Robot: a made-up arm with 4 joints.
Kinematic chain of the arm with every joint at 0, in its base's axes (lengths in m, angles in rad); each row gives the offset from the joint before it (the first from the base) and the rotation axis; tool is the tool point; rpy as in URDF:
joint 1: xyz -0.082 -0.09 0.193 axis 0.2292 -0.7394 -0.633
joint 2: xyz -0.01 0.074 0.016 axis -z
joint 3: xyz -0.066 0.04 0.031 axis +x
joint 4: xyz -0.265 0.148 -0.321 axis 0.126 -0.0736 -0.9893
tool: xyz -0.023 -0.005 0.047 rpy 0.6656 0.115 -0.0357
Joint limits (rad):
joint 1: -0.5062..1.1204
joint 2: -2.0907..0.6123
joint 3: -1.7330..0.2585
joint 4: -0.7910..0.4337
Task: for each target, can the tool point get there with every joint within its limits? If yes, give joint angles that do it. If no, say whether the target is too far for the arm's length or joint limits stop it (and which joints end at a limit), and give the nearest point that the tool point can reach.
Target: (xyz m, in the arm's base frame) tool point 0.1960 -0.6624 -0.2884
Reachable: no: too far | nearest point 0.0469 -0.3732 -0.0460 | short by 0.406 m
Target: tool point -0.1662 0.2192 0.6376
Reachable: no: joint limits stop it (at a limit: joint 1, joint 2, joint 3, joint 4) | nearest point 0.2036 0.3487 0.2027 | short by 0.585 m
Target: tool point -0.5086 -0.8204 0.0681
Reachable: no: too far | nearest point -0.3183 -0.4493 0.1512 | short by 0.425 m
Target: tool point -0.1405 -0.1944 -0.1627
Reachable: yes | joints 0.9763 -0.8448 -0.9326 -0.5632
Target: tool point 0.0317 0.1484 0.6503
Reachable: no: joint limits stop it (at a limit: joint 1, joint 2, joint 3, joint 4) | nearest point 0.2036 0.3487 0.2027 | short by 0.520 m
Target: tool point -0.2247 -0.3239 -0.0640
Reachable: yes | joints 0.4130 -0.7971 -1.1953 0.0688
